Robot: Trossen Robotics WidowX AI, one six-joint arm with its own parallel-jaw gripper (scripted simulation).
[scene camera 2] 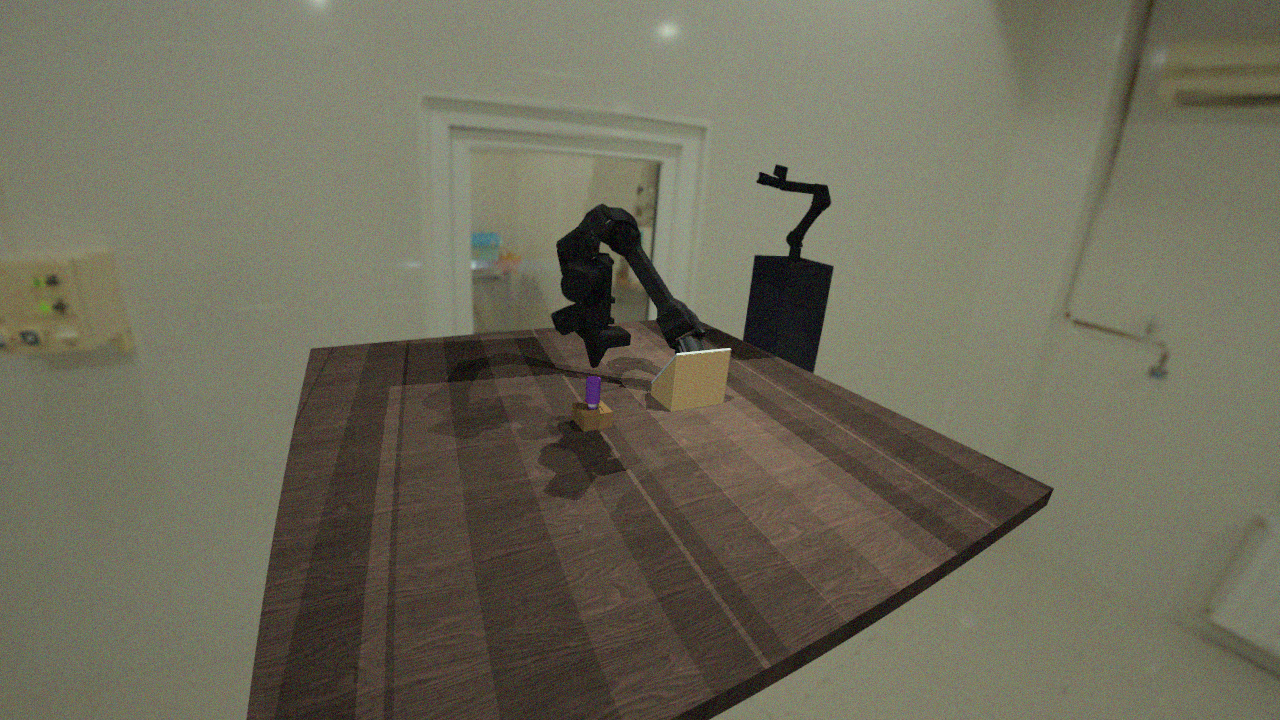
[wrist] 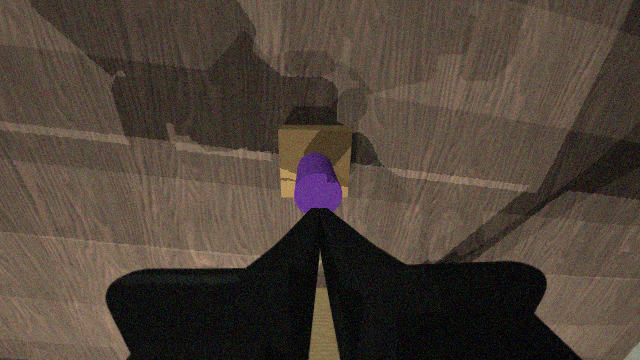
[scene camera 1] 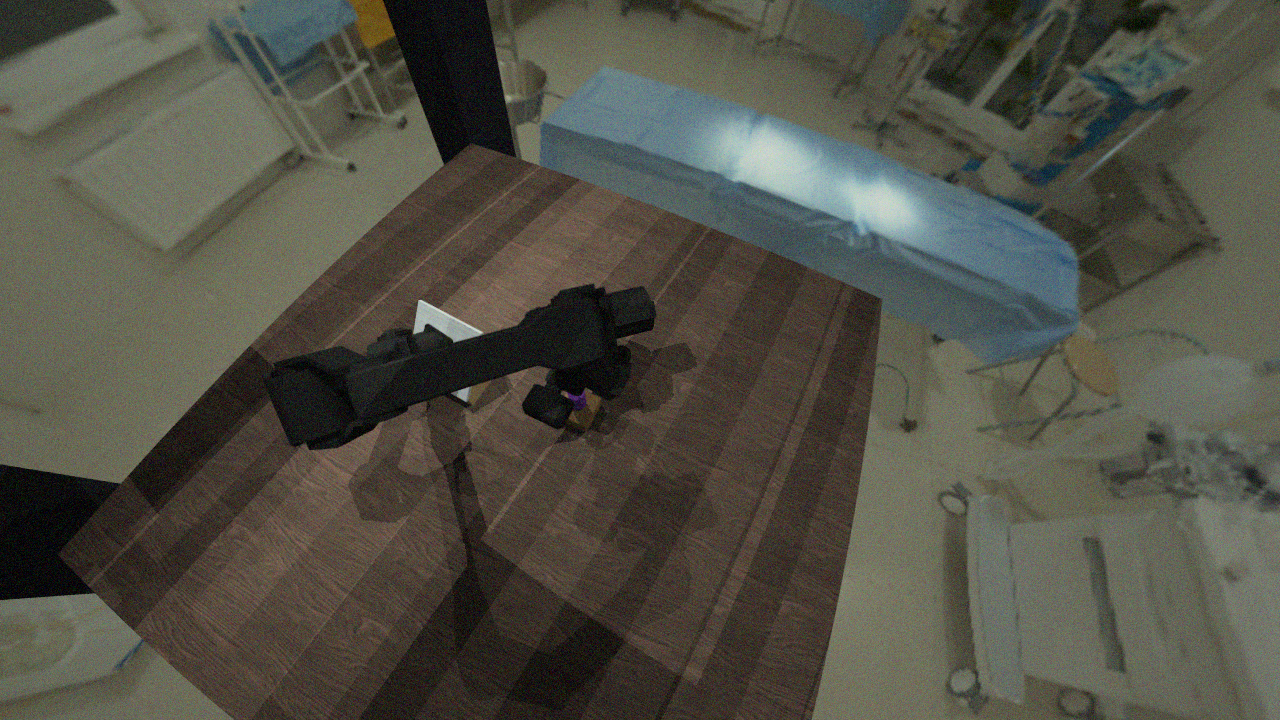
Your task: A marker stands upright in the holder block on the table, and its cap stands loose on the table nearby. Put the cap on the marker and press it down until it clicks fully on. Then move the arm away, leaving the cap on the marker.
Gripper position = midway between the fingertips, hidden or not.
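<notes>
Scene camera 1 has my gripper (scene camera 1: 575, 386), which is shut and holding nothing. On scene camera 2 you'd find the gripper at (scene camera 2: 594, 367). And in the wrist view there's the gripper again (wrist: 319, 216), along with a purple cap (wrist: 317, 186).
</notes>
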